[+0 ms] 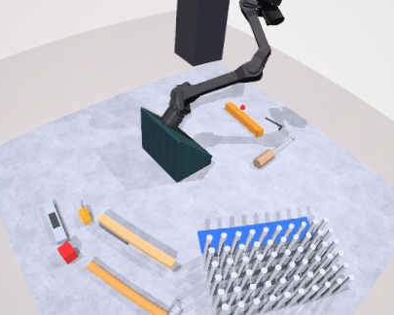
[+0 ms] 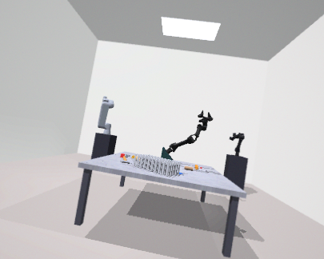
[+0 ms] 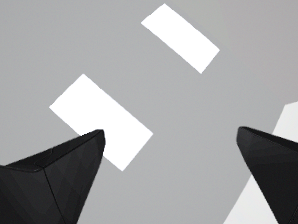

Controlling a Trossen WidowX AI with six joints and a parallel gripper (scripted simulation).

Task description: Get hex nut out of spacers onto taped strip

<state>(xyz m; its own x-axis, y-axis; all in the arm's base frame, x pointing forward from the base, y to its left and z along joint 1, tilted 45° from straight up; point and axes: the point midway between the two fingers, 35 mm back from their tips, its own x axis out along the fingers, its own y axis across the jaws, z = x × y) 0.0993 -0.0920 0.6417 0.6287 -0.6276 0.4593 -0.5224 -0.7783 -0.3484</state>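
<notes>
My gripper tip is now 68 cm above the wooden-handled screwdriver, 14 cm short of it and 1 cm to the right of it. Also, from my gripper tip: small red ball 68 cm below, 14 cm behind, 6 cm to the left; thin metal piece 69 cm below, 12 cm to the left, 3 cm ahead; orange bar 68 cm below, 7 cm behind.
</notes>
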